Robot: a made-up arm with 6 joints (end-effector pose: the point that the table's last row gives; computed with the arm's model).
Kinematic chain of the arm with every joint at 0, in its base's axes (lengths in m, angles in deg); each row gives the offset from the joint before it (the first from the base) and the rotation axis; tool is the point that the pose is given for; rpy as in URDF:
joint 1: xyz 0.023 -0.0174 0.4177 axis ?
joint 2: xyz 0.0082 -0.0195 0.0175 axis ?
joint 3: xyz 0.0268 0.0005 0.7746 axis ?
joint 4: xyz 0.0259 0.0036 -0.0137 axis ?
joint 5: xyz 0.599 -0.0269 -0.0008 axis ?
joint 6: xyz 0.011 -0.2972 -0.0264 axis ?
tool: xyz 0.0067 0.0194 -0.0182 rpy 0 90 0
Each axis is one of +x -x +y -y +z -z.
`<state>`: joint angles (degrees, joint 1 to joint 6).
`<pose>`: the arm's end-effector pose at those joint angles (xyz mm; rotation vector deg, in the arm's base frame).
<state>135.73 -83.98 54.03 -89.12 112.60 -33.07</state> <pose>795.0 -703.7 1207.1 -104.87 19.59 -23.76</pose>
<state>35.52 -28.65 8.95 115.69 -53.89 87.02</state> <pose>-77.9 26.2 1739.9 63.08 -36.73 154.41</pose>
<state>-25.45 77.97 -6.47 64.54 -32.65 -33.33</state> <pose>913.6 -636.5 -26.5 5.84 -155.57 30.34</pose>
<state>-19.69 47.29 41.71 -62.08 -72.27 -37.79</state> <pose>1077.8 -534.4 594.6 89.61 124.65 91.75</pose>
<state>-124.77 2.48 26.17 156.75 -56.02 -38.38</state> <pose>-103.0 -629.6 1574.9 -21.51 -15.00 103.43</pose>
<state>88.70 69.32 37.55 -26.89 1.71 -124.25</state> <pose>350.9 1180.5 210.4 -70.79 -115.81 -68.04</pose>
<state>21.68 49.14 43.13 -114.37 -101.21 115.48</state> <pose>1049.9 540.1 535.2 -69.32 21.66 85.56</pose>
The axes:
joint 1: +z
joint 2: +y
joint 3: -y
joint 4: -x
joint 5: -y
joint 6: -x

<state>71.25 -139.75 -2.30 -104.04 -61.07 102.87</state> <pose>-307.4 -668.1 516.3 -13.42 -80.65 35.11</pose>
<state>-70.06 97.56 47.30 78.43 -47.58 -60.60</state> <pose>399.1 -1350.5 2.4 -87.20 -125.87 73.42</pose>
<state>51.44 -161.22 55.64 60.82 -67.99 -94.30</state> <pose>-221.3 -616.1 -861.4 51.17 -94.67 120.74</pose>
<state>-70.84 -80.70 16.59 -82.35 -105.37 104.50</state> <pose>-182.9 409.0 1208.6 -100.58 56.27 -69.80</pose>
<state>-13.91 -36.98 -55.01 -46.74 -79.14 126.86</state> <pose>8.3 -258.9 613.8 -105.62 87.65 27.26</pose>
